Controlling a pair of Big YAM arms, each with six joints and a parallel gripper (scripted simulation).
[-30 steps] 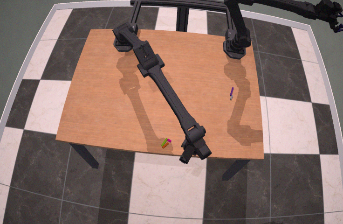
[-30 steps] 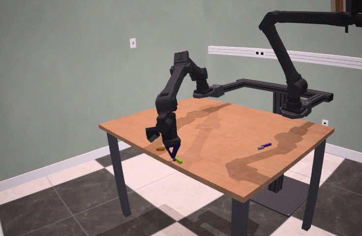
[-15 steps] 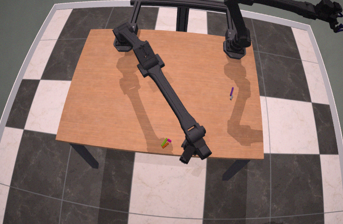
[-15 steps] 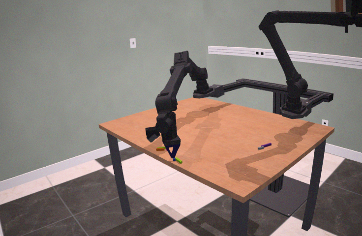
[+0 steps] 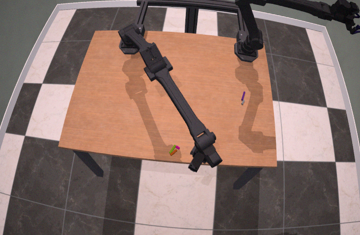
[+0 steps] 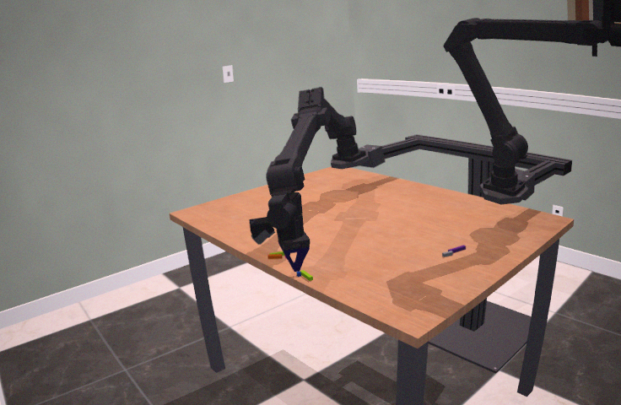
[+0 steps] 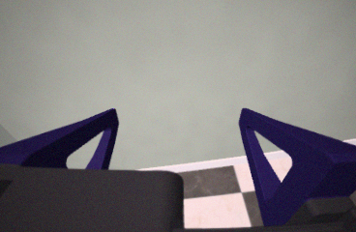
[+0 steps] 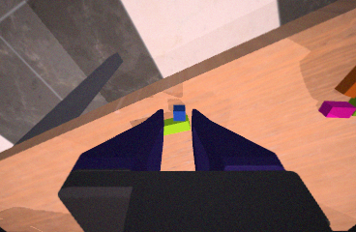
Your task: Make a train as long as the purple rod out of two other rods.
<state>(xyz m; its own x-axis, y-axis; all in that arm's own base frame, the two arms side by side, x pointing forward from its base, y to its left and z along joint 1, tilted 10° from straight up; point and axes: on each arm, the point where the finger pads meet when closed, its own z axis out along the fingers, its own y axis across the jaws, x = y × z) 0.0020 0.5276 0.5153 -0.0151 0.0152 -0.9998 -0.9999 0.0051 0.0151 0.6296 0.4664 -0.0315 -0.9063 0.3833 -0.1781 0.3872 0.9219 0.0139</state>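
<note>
The blue rod lies 20 mm below my right hand and 10 mm behind it. The rest, counted from my right hand: grey rod 350 mm behind, 240 mm to the left, 20 mm below; magenta rod 120 mm to the right, 60 mm behind, 20 mm below; orange rod 140 mm to the right, 30 mm behind, 20 mm below.
</note>
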